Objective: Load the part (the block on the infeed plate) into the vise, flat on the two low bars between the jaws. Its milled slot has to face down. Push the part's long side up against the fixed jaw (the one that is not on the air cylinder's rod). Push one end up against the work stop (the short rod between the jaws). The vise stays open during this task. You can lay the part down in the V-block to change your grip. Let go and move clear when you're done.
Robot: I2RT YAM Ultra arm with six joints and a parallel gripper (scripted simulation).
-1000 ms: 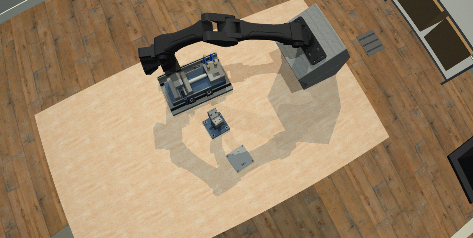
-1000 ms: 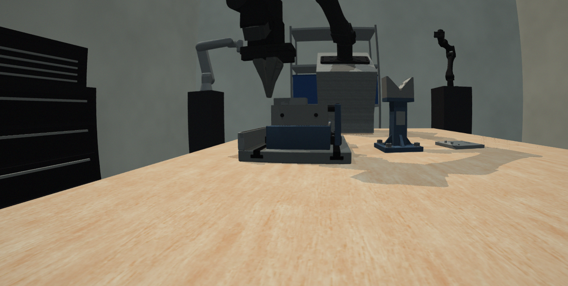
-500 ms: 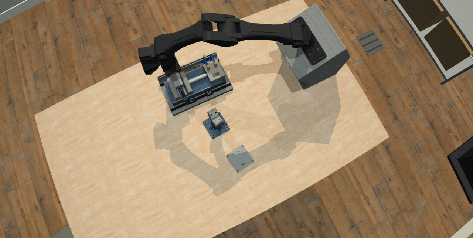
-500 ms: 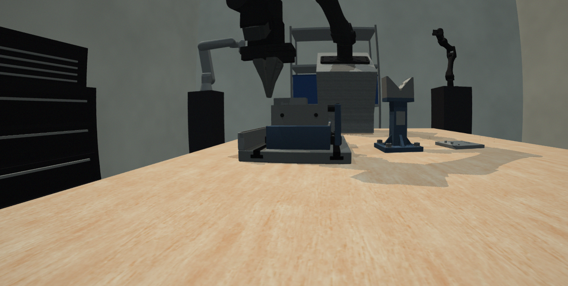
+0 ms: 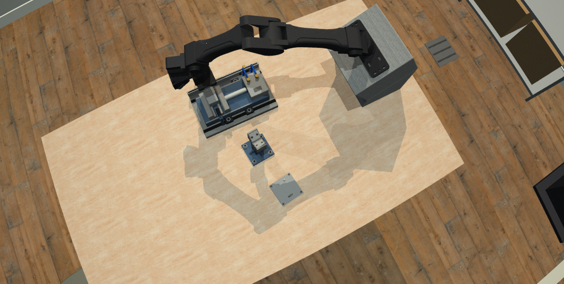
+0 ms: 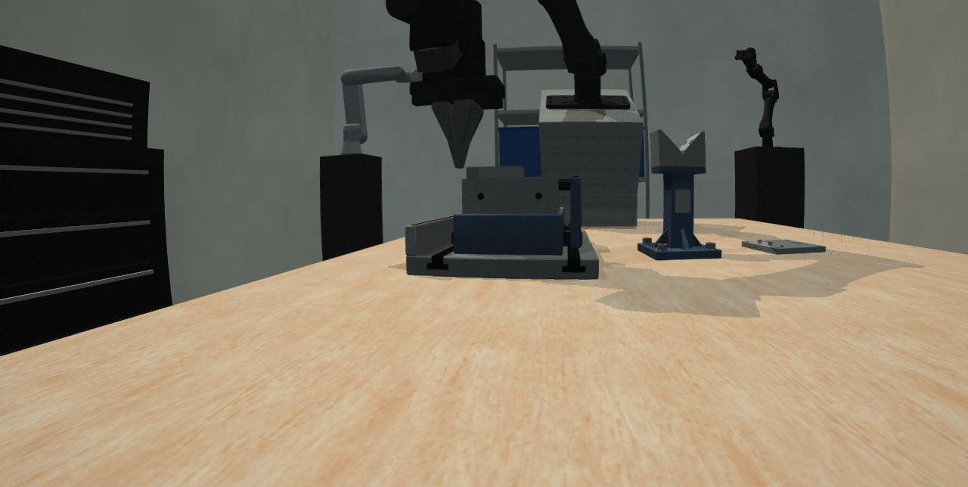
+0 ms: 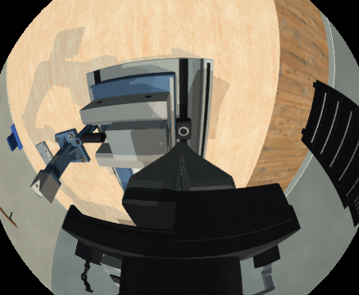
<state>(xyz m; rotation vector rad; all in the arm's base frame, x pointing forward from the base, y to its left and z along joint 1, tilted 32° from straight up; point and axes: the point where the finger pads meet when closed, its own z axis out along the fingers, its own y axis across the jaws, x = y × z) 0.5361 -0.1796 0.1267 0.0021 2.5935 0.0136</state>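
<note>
The part is 4 cm to the left of my hand and 3 cm below it. Also, from my hand: work stop rod (11 cm to the left, 3 cm below); then fixed jaw (6 cm to the left, 4 cm below, 3 cm ahead); then vise (8 cm below, 7 cm behind, 6 cm to the left).
</note>
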